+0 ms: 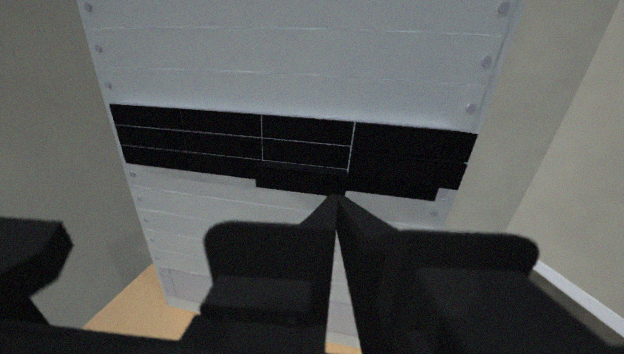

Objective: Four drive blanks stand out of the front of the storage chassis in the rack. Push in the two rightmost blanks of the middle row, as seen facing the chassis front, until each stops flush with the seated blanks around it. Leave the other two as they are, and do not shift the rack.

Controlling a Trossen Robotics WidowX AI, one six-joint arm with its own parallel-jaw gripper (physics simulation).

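Frame: origin at the arm's base, x ahead, y left, z up, level; millimetres.
Seen in the pictures: gripper, fingertip midpoint: [335, 201].
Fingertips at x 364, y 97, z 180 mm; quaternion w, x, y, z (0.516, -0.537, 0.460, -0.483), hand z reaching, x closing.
Observation:
A point is followed by its place in that frame.
The storage chassis [220, 147] {x 473, y 252, z 180 mm} is a dark band across the pale rack [280, 52] {x 489, y 177, z 293 mm}. Thin light seams frame the middle-row blank [305, 152] {x 475, y 138, z 184 mm} in the third column from the left, which looks level with the blank [307, 130] {x 475, y 138, z 211 mm} above it. Below it, a bottom-row blank [300, 181] {x 452, y 138, z 155 mm} stands out over the pale panel. In the rightmost column [415, 150] {x 447, y 25, z 204 mm} a dark body also juts down at the bottom; its seams are mostly too dark to tell which blanks stand out. My gripper [335, 201] {x 364, y 97, z 180 mm} is shut and empty, its tips in front of the chassis's lower edge, near the seam between these two columns.
Pale panels with screws lie above and below the chassis. Grey wall [45, 110] shows left of the rack, and a beige wall [575, 165] right. A wood-coloured surface [145, 305] {x 481, y 501, z -221 mm} shows at the rack's foot. A white strip [582, 295] runs at lower right.

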